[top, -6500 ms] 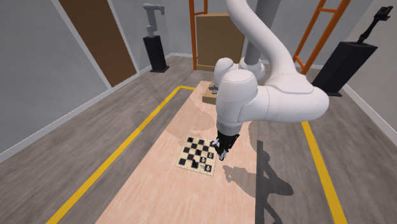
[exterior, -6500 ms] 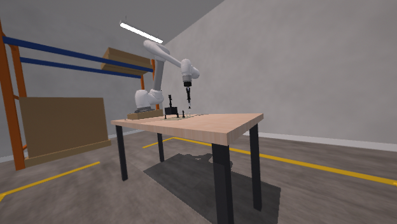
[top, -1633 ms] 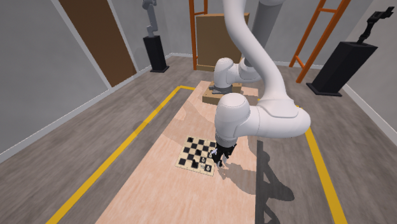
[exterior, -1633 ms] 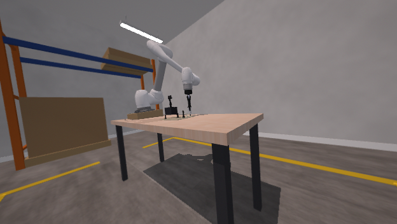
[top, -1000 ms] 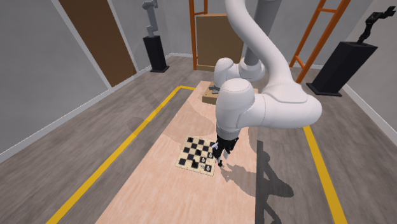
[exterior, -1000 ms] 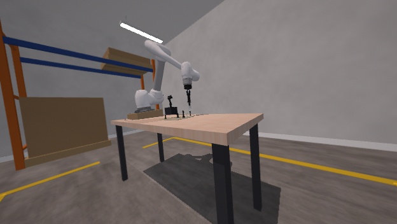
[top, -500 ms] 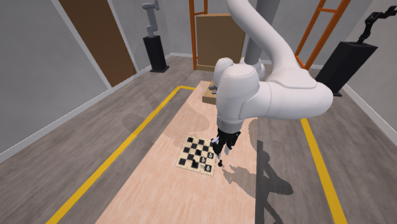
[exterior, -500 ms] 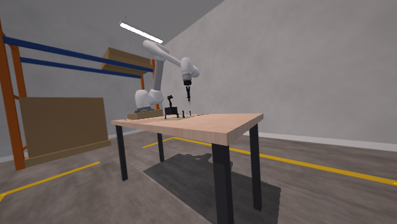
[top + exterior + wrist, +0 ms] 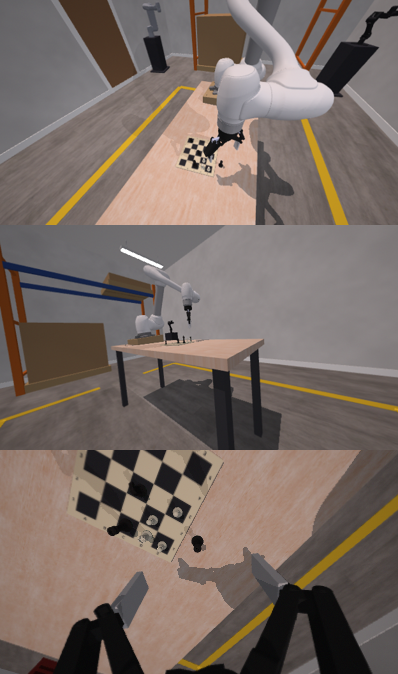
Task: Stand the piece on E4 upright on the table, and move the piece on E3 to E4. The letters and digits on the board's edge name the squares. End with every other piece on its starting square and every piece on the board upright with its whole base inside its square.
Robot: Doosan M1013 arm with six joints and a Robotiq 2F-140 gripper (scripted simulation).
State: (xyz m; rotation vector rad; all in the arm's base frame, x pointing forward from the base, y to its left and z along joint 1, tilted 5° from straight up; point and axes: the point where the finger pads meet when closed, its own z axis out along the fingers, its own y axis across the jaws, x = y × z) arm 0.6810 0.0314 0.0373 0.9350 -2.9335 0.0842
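Now: the pale piece 3 cm ahead of my hand, 10 cm to the right of it and 12 cm below it. Round my hand: chessboard 5 cm behind, 14 cm to the right, 14 cm below.
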